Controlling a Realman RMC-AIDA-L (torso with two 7-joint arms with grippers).
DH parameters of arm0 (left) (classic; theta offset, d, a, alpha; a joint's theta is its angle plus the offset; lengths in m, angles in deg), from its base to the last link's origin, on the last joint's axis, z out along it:
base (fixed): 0 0 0 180
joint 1: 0 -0.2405 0 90
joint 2: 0 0 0 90
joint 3: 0 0.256 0 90
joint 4: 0 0 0 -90
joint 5: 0 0.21 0 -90
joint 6: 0 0 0 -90
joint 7: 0 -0.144 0 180
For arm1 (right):
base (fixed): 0 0 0 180
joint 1: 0 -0.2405 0 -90
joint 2: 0 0 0 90
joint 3: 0 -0.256 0 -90
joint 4: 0 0 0 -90
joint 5: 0 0.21 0 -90
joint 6: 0 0 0 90
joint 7: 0 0.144 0 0
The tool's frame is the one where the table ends.
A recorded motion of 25 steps. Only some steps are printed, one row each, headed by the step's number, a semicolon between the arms.
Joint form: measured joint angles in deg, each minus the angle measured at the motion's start. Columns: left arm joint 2, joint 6, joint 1, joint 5, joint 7, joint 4, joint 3; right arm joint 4, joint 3, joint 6, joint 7, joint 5, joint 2, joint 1.
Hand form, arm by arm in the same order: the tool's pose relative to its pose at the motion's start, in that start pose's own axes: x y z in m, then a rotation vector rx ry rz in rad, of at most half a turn. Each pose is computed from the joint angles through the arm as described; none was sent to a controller.
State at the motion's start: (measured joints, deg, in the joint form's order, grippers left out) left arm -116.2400 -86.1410 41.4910 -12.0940 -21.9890 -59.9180 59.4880; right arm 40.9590 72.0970 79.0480 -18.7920 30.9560 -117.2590 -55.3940
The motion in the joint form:
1: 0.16 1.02 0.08 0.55 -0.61 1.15 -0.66; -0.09 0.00 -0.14 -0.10 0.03 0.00 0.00
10: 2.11 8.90 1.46 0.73 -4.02 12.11 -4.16; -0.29 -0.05 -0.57 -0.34 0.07 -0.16 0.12
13: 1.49 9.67 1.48 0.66 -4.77 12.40 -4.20; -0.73 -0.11 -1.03 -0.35 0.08 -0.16 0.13
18: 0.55 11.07 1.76 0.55 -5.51 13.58 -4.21; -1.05 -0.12 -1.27 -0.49 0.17 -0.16 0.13
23: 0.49 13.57 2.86 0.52 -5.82 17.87 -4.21; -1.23 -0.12 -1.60 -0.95 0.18 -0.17 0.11
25: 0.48 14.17 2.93 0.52 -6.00 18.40 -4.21; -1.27 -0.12 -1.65 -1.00 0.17 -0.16 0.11
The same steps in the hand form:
1: -0.0009 -0.0042 0.0028 0.0071 0.0000 -0.0025; -0.0001 -0.0001 0.0003 0.0000 -0.0012 -0.0009
10: -0.0063 -0.0236 0.0268 0.0043 -0.0028 -0.0246; 0.0004 0.0000 0.0020 -0.0020 -0.0040 -0.0016
13: -0.0060 -0.0191 0.0304 -0.0029 0.0026 -0.0101; 0.0008 -0.0009 0.0033 -0.0015 -0.0057 0.0030
18: -0.0057 -0.0111 0.0376 -0.0167 0.0055 0.0065; 0.0012 -0.0013 0.0043 -0.0026 -0.0055 0.0039
23: -0.0072 -0.0059 0.0489 -0.0275 -0.0103 0.0124; 0.0009 -0.0016 0.0048 -0.0015 -0.0084 -0.0029
25: -0.0073 -0.0058 0.0506 -0.0264 -0.0086 0.0147; 0.0009 -0.0017 0.0049 -0.0010 -0.0087 -0.0034

